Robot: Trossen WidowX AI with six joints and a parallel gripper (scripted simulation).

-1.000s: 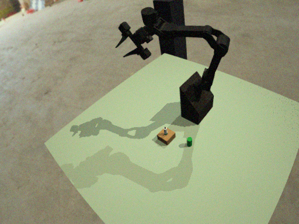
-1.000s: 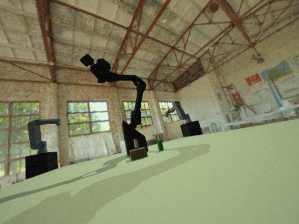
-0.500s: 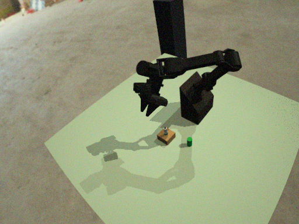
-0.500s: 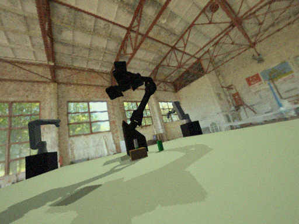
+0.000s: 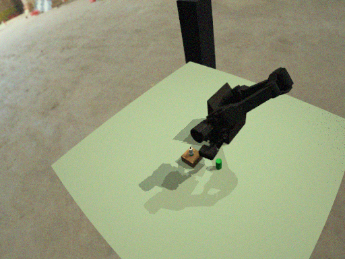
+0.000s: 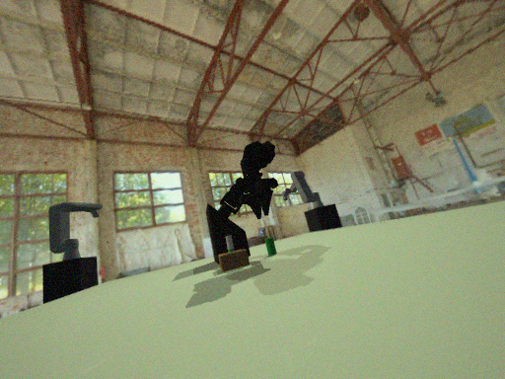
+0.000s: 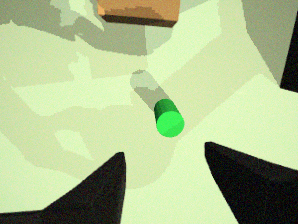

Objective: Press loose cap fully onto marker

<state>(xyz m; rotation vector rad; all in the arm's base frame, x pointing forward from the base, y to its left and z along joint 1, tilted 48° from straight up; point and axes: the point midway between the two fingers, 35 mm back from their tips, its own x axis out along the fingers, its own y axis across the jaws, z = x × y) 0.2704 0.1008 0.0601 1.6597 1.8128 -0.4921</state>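
My gripper tip is now 90 mm above the green cap, 10 mm to the right of it and 10 mm past it. The rest, counted from my gripper tip: marker 120 mm to the right, 50 mm below, 30 mm ahead; then holder block 120 mm to the right, 100 mm below, 30 mm ahead.
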